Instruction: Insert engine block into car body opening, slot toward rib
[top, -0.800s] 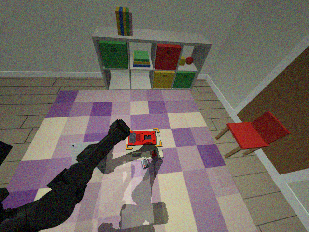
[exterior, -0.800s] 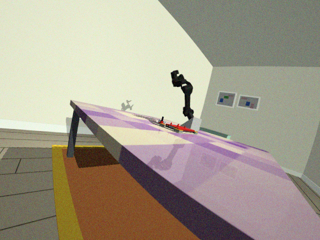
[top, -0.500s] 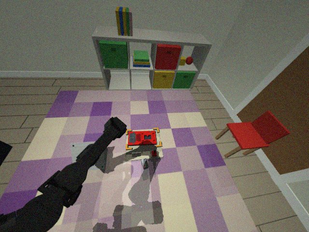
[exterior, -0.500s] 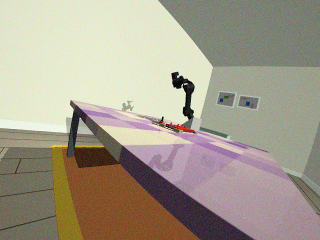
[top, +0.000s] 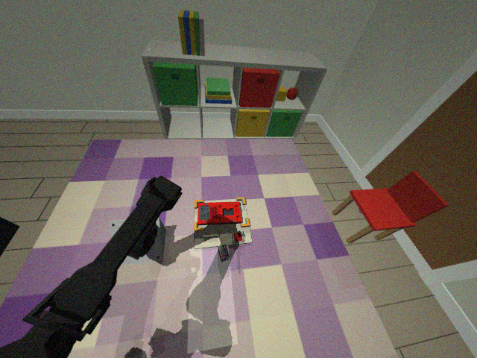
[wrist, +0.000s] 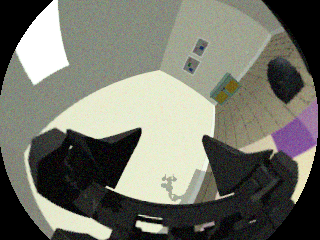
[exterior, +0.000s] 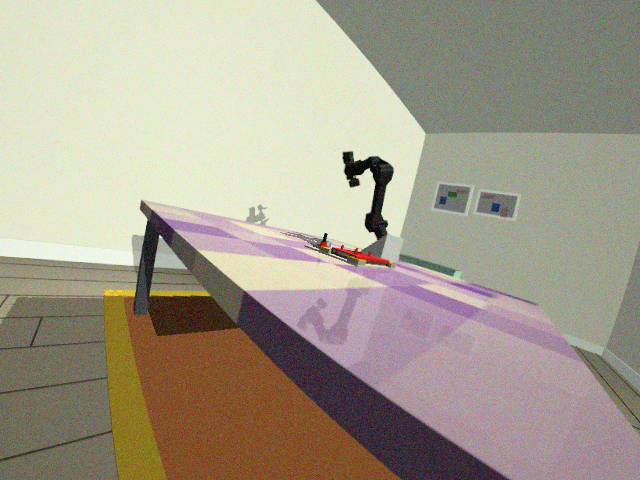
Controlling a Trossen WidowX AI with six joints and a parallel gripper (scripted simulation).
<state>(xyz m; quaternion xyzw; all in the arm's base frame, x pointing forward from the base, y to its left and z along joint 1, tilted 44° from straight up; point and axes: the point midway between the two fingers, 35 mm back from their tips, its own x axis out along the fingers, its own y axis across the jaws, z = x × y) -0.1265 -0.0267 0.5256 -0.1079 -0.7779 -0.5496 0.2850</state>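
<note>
My gripper tip is 46 cm short of the engine block, 29 cm to the right of it and 44 cm above it.
</note>
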